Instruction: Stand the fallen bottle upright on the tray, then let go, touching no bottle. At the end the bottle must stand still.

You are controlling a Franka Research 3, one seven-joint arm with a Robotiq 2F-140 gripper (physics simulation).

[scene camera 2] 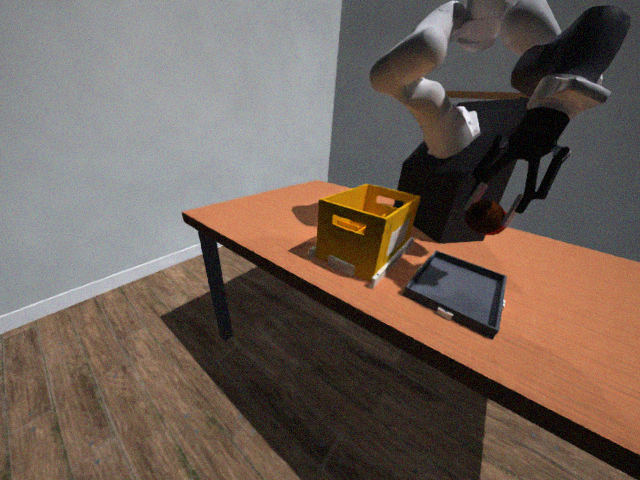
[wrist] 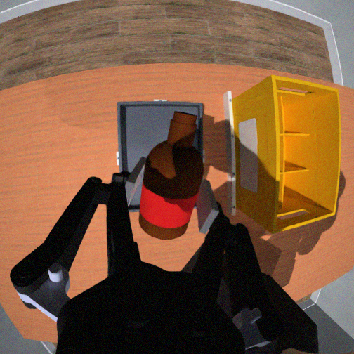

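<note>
A brown bottle [scene camera 2: 484,217] [wrist: 172,175] with a red label is held in the air, tilted, well above the table. In the wrist view its neck points away from the gripper, over the tray. My gripper [scene camera 2: 494,205] [wrist: 172,178] is shut on the bottle's lower body, with one pad on each side. The dark grey tray [scene camera 2: 502,302] [wrist: 120,135] lies flat on the table, lower than the bottle and nearer the table's front edge. In the scene view the neck is hard to make out.
A yellow crate [scene camera 2: 351,242] [wrist: 259,155] with inner dividers stands beside the tray. White rails [scene camera 2: 392,262] [wrist: 230,155] run along its base, between it and the tray. The wooden table [scene camera 2: 568,320] [wrist: 60,145] carries both. The robot's dark pedestal [scene camera 2: 439,198] stands behind the crate.
</note>
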